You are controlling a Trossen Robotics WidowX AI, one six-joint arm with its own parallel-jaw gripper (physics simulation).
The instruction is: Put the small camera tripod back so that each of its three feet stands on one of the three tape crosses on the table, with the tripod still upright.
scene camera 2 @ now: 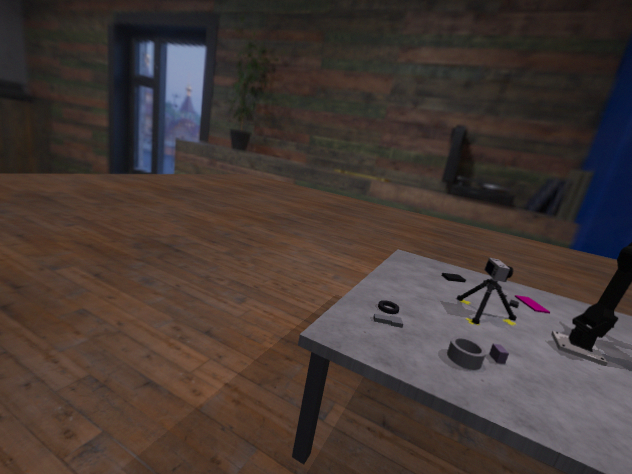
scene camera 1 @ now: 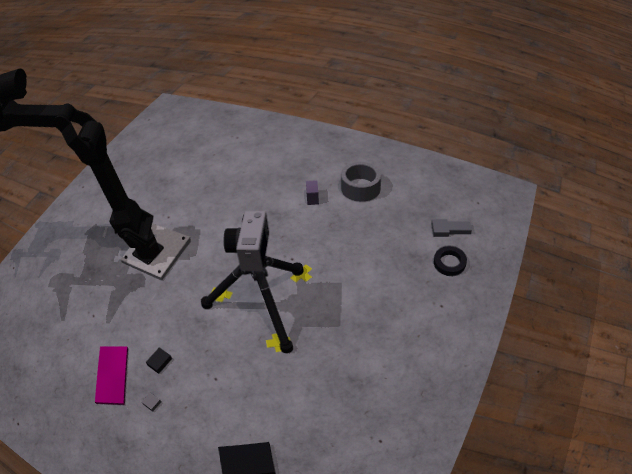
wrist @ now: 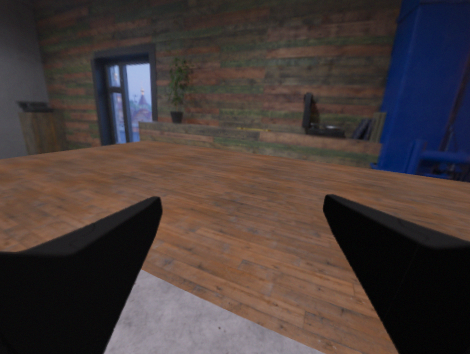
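Seen in the pictures: gripper, fingertip midpoint: (wrist: 243, 203); arm's base, link origin: (scene camera 2: 580, 344) (scene camera 1: 147, 251).
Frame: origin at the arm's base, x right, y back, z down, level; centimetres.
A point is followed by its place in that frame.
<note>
The black tripod (scene camera 1: 274, 311) @(x 1.4, y -40.0, z -6.4 cm) (scene camera 2: 484, 302) @(x -10.3, y -33.6, z -6.4 cm) stands upright on the table with a grey camera (scene camera 1: 252, 239) @(x -0.9, y -35.3, z -22.1 cm) (scene camera 2: 497, 270) @(x -8.3, y -33.0, z -20.0 cm) on top. In scene camera 1, its left foot (scene camera 1: 206, 302) @(x 4.1, y -23.2, z -0.6 cm) is on bare table just left of the left yellow cross (scene camera 1: 222, 294) @(x 2.2, y -26.8, z -4.1 cm). Its front foot (scene camera 1: 286, 346) @(x 4.1, y -44.1, z -0.3 cm) is at the right edge of the front cross (scene camera 1: 273, 342) @(x 3.9, y -40.6, z 1.3 cm). Its back foot (scene camera 1: 297, 268) @(x -14.0, y -35.0, z -1.1 cm) overlaps the upper left part of the back cross (scene camera 1: 304, 274) @(x -14.9, y -36.0, z 1.3 cm). My gripper (wrist: 243, 203) @(x 32.6, y 13.9, z -55.6 cm) is open and empty, away from the tripod. The tripod does not show in the wrist view.
The arm's base (scene camera 1: 171, 257) @(x -1.8, y -6.9, z -0.1 cm) (scene camera 2: 565, 344) @(x -5.8, y -4.9, z -0.1 cm) is left of the tripod in scene camera 1. Behind it are a purple block (scene camera 1: 312, 192) @(x -34.9, y -25.6, z -2.6 cm) and grey ring (scene camera 1: 360, 191) @(x -41.5, y -35.1, z -2.2 cm); right, a grey piece (scene camera 1: 449, 228) @(x -43.3, y -59.1, z -0.2 cm) and black ring (scene camera 1: 440, 261) @(x -32.5, y -61.4, z -0.1 cm). A magenta slab (scene camera 1: 111, 375) @(x 32.5, y -16.4, z 0.5 cm) and black box (scene camera 1: 247, 459) @(x 30.8, y -52.7, z -0.2 cm) lie in front.
</note>
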